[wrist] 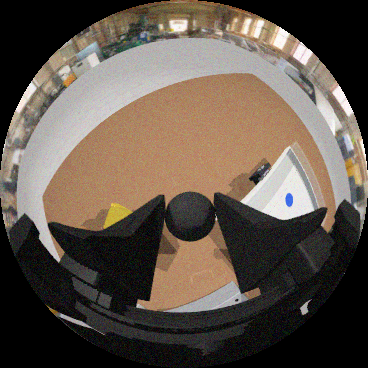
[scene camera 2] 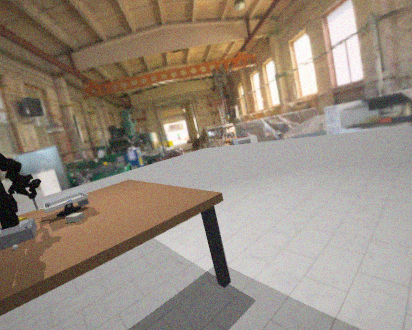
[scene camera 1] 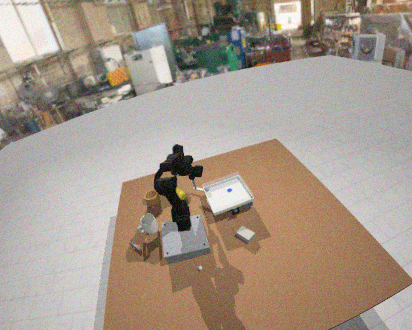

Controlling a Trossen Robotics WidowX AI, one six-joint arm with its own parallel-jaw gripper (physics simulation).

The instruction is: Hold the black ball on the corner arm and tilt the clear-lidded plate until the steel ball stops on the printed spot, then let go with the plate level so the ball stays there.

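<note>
The clear-lidded plate (scene camera 1: 217, 200) (scene camera 2: 65, 201) (wrist: 267, 199) is a shallow white tray on a black support (scene camera 1: 236, 211) (wrist: 260, 172). A blue printed spot (scene camera 1: 229, 190) (wrist: 289, 200) shows inside it. A thin pale corner arm (scene camera 1: 195, 186) rises from its near-left corner towards my gripper. My gripper (scene camera 1: 196, 172) (scene camera 2: 33, 187) (wrist: 189, 198) is shut on the black ball (wrist: 190, 217), with a fingertip on each side of it. In the wrist view the right finger hides the arm and part of the plate. I cannot make out the steel ball surely, nor the plate's exact tilt.
A yellow block (scene camera 1: 181, 194) (wrist: 116, 215) lies left of the plate. A brown cup (scene camera 1: 152, 201) and a white mug (scene camera 1: 149, 225) stand at the left. A pale box (scene camera 1: 245, 234) (scene camera 2: 75, 217) lies near the plate. A small white ball (scene camera 1: 200, 268) lies by my grey base (scene camera 1: 182, 245).
</note>
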